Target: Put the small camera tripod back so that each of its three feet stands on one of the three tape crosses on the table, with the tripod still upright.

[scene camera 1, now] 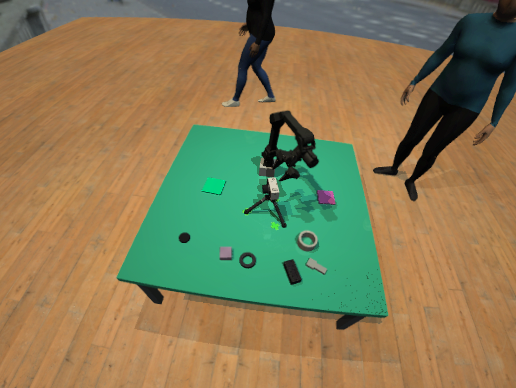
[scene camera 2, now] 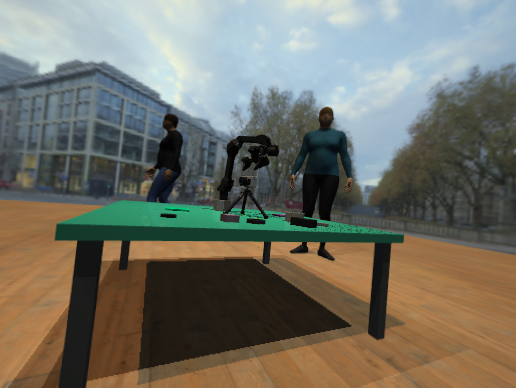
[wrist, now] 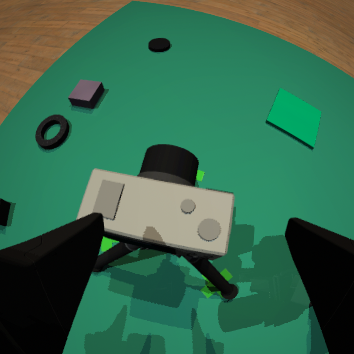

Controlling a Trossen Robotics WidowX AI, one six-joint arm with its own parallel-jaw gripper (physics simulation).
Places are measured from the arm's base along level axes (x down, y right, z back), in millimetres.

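Pixels of known places: gripper, fingertip midpoint: (scene camera 1: 275, 175) (scene camera 2: 248, 170) (wrist: 199, 226); arm's base at its link origin: (scene camera 1: 268, 163) (scene camera 2: 223, 200).
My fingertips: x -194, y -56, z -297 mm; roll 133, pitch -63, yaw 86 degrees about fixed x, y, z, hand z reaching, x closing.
Observation:
Ahead of a thing's pixels: the offset from my fingertips to its top centre. "spot": to the spot under its first point. Level surfaces: height alone.
The tripod @(spot: dx +84, dy +9, dz -81 mm) (scene camera 1: 270, 197) (scene camera 2: 244, 193) stands upright with a pale camera (scene camera 1: 273, 189) (scene camera 2: 247, 182) (wrist: 160, 215) on top. In scene camera 1, its left foot is at a lime tape cross @(spot: dx +255, dy +131, dz -74 mm) (scene camera 1: 246, 212), overlap unclear, and its front foot stands right of another cross @(dx +268, dy -40, dz -124 mm) (scene camera 1: 275, 226). In the wrist view, one foot @(spot: dx +244, dy -21, dz +91 mm) (wrist: 229, 291) is beside a cross @(dx +268, dy -18, dz +70 mm) (wrist: 225, 274); parts of two more crosses @(dx +268, dy +131, dz -58 mm) (wrist: 200, 175) @(dx +268, dy -40, dz -124 mm) (wrist: 106, 244) show, partly hidden. The third foot's placement is unclear. My gripper (scene camera 2: 253, 167) (wrist: 199, 226) is open and empty above the camera, with its fingers toward either side of it.
On the green table @(dx +269 mm) (scene camera 1: 165, 240) are a green square @(spot: dx +259, dy +362, dz +85 mm) (scene camera 1: 214, 186), a magenta square @(spot: dx +260, dy -336, dz +141 mm) (scene camera 1: 326, 197), a black disc @(dx +259, dy +421, dz -297 mm) (scene camera 1: 184, 237), a mauve block @(dx +241, dy +185, dz -346 mm) (scene camera 1: 226, 253), a black ring @(dx +254, dy +72, dz -358 mm) (scene camera 1: 241, 260), a grey ring @(dx +221, dy -219, dz -201 mm) (scene camera 1: 300, 244), a black box @(dx +234, dy -152, dz -385 mm) (scene camera 1: 292, 272) and a grey piece @(dx +254, dy -275, dz -332 mm) (scene camera 1: 316, 266).

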